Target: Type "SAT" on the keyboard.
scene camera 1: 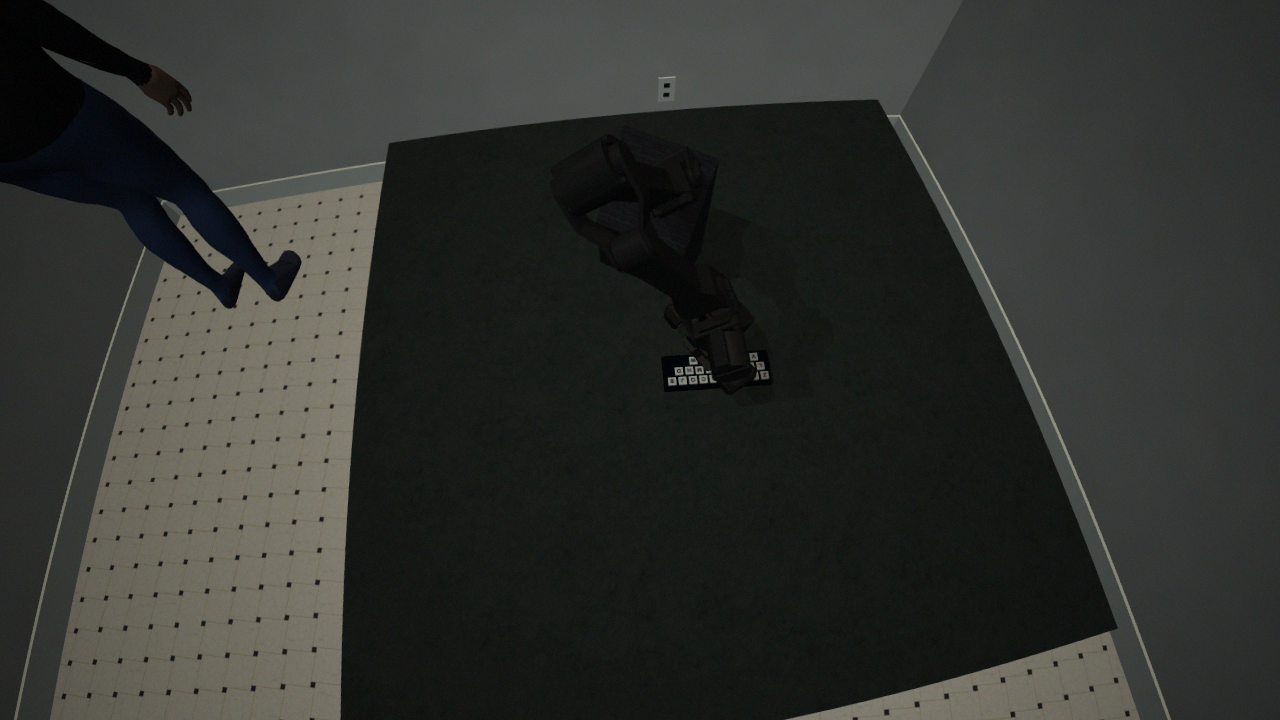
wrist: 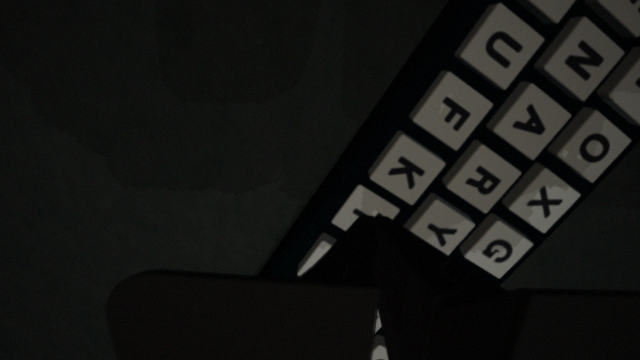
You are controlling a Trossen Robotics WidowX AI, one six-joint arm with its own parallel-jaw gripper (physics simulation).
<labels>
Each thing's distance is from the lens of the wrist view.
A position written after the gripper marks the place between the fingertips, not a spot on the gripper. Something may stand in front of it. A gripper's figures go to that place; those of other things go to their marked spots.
gripper (wrist: 371,230): 0.11 m
black keyboard (wrist: 435,52): 0.10 m
</labels>
